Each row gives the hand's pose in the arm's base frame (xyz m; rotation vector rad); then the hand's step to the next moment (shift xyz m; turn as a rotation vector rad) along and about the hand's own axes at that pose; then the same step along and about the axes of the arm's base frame.
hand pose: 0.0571 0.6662 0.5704 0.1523 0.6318 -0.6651
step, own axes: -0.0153 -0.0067 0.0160 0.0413 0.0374 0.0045
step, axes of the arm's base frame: -0.0055 -0.0024 0.0223 0.0505 0.0060 -0.0232
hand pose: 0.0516 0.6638 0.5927 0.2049 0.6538 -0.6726
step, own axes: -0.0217 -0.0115 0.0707 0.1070 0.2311 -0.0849
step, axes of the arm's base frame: 0.0148 -0.0245 0.0692 0.1684 0.1556 -0.1396
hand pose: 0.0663 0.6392 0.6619 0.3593 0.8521 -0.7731
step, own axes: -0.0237 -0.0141 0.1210 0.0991 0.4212 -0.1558
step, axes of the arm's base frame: 0.0448 -0.0675 0.0940 0.2667 0.3286 -0.1799
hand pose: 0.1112 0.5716 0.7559 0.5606 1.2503 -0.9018
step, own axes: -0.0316 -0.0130 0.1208 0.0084 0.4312 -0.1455
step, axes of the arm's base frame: 0.0551 -0.0940 0.0624 0.2757 0.3505 -0.0912
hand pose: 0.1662 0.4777 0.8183 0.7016 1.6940 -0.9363
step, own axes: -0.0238 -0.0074 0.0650 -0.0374 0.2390 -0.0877
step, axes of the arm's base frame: 0.0335 -0.0594 0.0138 0.1618 0.1998 -0.0093
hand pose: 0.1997 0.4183 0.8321 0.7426 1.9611 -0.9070
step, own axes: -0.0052 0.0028 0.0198 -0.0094 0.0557 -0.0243
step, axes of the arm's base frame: 0.0132 -0.0153 -0.0042 0.0364 0.0496 0.0000
